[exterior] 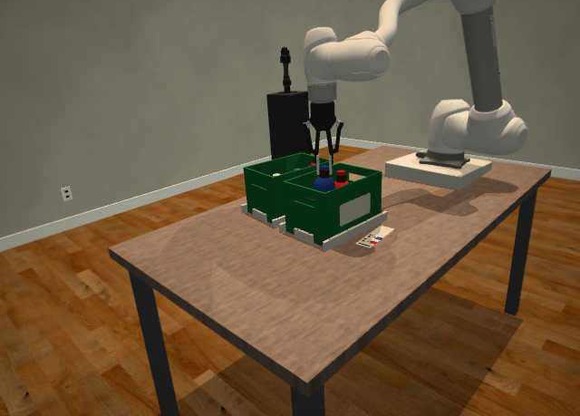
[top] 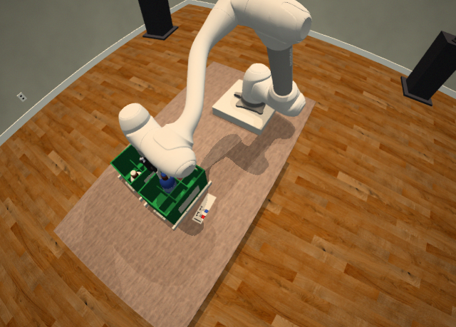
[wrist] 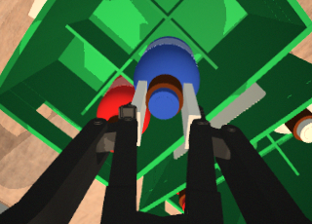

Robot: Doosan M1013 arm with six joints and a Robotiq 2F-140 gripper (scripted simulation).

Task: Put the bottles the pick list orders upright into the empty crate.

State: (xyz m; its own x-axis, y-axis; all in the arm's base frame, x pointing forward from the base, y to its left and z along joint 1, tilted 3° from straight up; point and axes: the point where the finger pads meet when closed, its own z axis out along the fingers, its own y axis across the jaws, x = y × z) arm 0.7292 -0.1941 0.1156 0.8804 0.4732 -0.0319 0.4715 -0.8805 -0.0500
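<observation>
My hand is 8 cm above the blue-label bottle. Also, from my hand: white-label bottle 4 cm ahead, 17 cm to the right, 12 cm below; then pick list 2 cm ahead, 19 cm to the left, 21 cm below; then green-label bottle 4 cm behind, 14 cm to the right, 12 cm below.
</observation>
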